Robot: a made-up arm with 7 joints. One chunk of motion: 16 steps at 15 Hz.
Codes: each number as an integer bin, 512 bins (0 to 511) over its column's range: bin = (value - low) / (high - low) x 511, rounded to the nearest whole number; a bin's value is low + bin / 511 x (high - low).
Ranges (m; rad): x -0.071..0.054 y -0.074..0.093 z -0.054..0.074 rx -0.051..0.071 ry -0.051..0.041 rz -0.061..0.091
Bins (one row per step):
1: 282 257 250 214 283 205
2: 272 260 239 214 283 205
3: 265 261 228 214 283 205
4: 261 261 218 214 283 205
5: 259 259 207 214 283 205
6: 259 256 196 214 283 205
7: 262 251 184 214 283 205
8: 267 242 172 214 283 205
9: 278 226 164 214 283 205
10: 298 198 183 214 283 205
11: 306 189 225 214 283 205
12: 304 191 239 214 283 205
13: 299 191 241 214 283 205
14: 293 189 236 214 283 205
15: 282 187 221 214 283 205
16: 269 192 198 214 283 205
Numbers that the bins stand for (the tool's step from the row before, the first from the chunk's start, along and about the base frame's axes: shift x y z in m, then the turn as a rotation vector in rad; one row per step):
1: -0.00202 0.00999 0.00862 0.00009 -0.00005 -0.00002
2: -0.00446 0.01097 0.00587 0.00009 -0.00005 -0.00002
3: -0.00618 0.01130 0.00311 0.00009 -0.00005 -0.00002
4: -0.00715 0.01130 0.00061 0.00009 -0.00005 -0.00002
5: -0.00764 0.01064 -0.00215 0.00009 -0.00005 -0.00002
6: -0.00764 0.00966 -0.00490 0.00009 -0.00005 -0.00002
7: -0.00691 0.00803 -0.00791 0.00009 -0.00005 -0.00002
8: -0.00569 0.00509 -0.01092 0.00009 -0.00005 -0.00002
9: -0.00300 -0.00014 -0.01292 0.00009 -0.00005 -0.00002
10: 0.00190 -0.00929 -0.00816 0.00009 -0.00005 -0.00002
11: 0.00385 -0.01223 0.00236 0.00009 -0.00005 -0.00002
12: 0.00336 -0.01158 0.00587 0.00009 -0.00005 -0.00002
13: 0.00214 -0.01158 0.00637 0.00009 -0.00005 -0.00002
14: 0.00067 -0.01223 0.00512 0.00009 -0.00005 -0.00002
15: -0.00202 -0.01289 0.00136 0.00009 -0.00005 -0.00002
16: -0.00520 -0.01125 -0.00440 0.00009 -0.00005 -0.00002

